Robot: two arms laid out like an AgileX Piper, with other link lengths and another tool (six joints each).
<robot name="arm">
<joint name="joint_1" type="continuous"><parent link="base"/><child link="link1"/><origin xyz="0.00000 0.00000 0.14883"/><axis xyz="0 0 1"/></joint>
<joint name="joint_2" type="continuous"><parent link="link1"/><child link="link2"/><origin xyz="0.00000 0.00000 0.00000" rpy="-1.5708 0.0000 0.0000"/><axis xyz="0 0 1"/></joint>
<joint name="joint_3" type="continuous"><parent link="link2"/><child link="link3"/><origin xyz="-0.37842 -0.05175 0.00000"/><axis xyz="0 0 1"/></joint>
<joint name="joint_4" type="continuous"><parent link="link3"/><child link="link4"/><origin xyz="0.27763 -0.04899 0.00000" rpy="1.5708 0.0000 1.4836"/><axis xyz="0 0 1"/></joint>
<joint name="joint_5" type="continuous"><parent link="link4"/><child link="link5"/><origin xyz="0.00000 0.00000 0.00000" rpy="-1.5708 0.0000 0.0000"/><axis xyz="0 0 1"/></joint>
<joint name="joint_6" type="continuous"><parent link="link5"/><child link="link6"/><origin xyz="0.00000 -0.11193 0.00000" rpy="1.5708 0.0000 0.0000"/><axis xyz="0 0 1"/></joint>
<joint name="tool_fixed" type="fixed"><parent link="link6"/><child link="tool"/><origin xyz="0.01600 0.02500 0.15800" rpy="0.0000 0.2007 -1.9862"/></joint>
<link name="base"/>
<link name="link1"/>
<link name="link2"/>
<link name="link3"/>
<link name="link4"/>
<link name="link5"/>
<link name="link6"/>
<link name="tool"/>
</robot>
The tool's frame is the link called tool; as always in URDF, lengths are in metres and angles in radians. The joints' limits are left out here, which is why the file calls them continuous.
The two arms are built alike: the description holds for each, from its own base.
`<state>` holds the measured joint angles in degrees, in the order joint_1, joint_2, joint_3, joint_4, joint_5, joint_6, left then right.
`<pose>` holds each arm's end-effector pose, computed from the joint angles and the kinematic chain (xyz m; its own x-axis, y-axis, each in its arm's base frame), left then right.
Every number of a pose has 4 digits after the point.
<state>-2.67 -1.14 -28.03 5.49 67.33 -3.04 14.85 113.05 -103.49 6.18 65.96 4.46</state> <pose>0.0559 0.0459 0.2119 0.0808 -0.9090 0.4089 -0.4836 -0.3944 -0.7814 0.5227 0.1936 0.2241 0.4680 -0.8619 0.1951 -0.7887 -0.5069 -0.3479</pose>
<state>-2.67 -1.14 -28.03 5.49 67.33 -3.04 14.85 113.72 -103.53 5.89 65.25 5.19</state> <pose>0.0559 0.0459 0.2119 0.0808 -0.9090 0.4089 -0.4836 -0.3944 -0.7814 0.5274 0.1936 0.2186 0.4568 -0.8677 0.1960 -0.7950 -0.4971 -0.3478</pose>
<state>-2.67 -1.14 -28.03 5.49 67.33 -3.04 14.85 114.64 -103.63 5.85 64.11 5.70</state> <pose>0.0559 0.0459 0.2119 0.0808 -0.9090 0.4089 -0.4836 -0.3944 -0.7814 0.5341 0.1951 0.2118 0.4471 -0.8730 0.1950 -0.7987 -0.4877 -0.3525</pose>
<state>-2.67 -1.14 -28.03 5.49 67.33 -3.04 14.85 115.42 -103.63 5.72 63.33 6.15</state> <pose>0.0559 0.0459 0.2119 0.0808 -0.9090 0.4089 -0.4836 -0.3944 -0.7814 0.5386 0.1956 0.2051 0.4398 -0.8767 0.1946 -0.8030 -0.4810 -0.3519</pose>
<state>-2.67 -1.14 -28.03 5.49 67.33 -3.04 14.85 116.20 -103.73 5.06 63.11 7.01</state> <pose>0.0559 0.0459 0.2119 0.0808 -0.9090 0.4089 -0.4836 -0.3944 -0.7814 0.5417 0.1937 0.1979 0.4299 -0.8807 0.1989 -0.8118 -0.4734 -0.3418</pose>
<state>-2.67 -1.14 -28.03 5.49 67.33 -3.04 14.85 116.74 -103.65 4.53 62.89 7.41</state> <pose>0.0559 0.0459 0.2119 0.0808 -0.9090 0.4089 -0.4836 -0.3944 -0.7814 0.5434 0.1919 0.1919 0.4260 -0.8814 0.2041 -0.8163 -0.4717 -0.3333</pose>
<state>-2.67 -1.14 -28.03 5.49 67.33 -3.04 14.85 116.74 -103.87 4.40 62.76 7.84</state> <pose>0.0559 0.0459 0.2119 0.0808 -0.9090 0.4089 -0.4836 -0.3944 -0.7814 0.5452 0.1919 0.1934 0.4188 -0.8846 0.2050 -0.8178 -0.4655 -0.3384</pose>
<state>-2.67 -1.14 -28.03 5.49 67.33 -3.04 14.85 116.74 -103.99 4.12 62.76 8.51</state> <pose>0.0559 0.0459 0.2119 0.0808 -0.9090 0.4089 -0.4836 -0.3944 -0.7814 0.5463 0.1911 0.1940 0.4093 -0.8888 0.2061 -0.8220 -0.4573 -0.3394</pose>
